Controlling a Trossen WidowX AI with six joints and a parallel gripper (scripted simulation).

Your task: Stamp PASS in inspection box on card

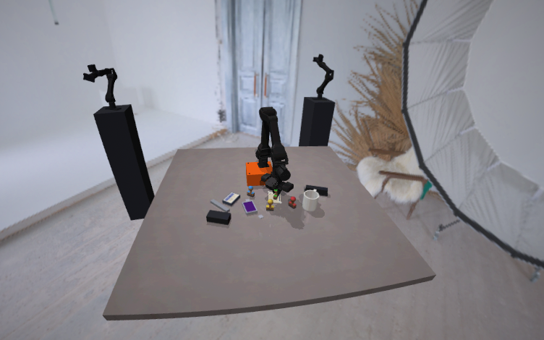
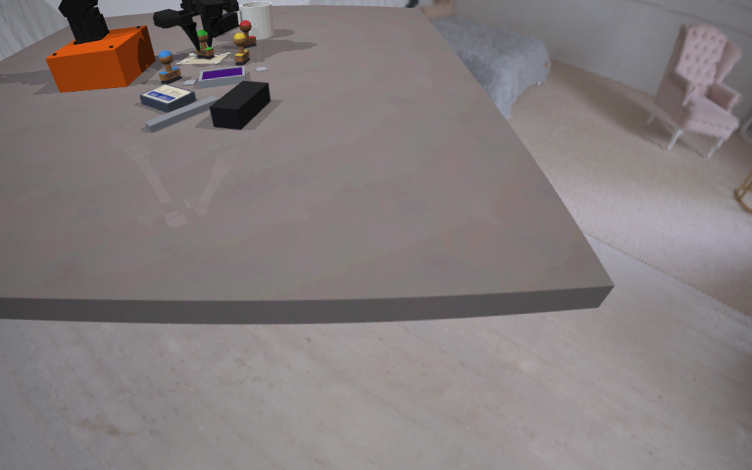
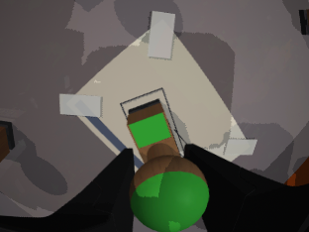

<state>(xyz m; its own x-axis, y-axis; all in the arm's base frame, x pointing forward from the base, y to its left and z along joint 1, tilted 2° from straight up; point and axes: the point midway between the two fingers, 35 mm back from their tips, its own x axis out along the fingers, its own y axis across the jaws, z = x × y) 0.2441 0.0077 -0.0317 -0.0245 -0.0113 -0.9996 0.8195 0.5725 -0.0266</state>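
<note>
The green-knobbed stamp is right at my gripper tip. The rest, counted from my gripper tip: yellow-knobbed stamp (9 cm ahead, 7 cm to the right); white card (2 cm below, 1 cm to the right); red-knobbed stamp (10 cm ahead, 6 cm to the left).
</note>
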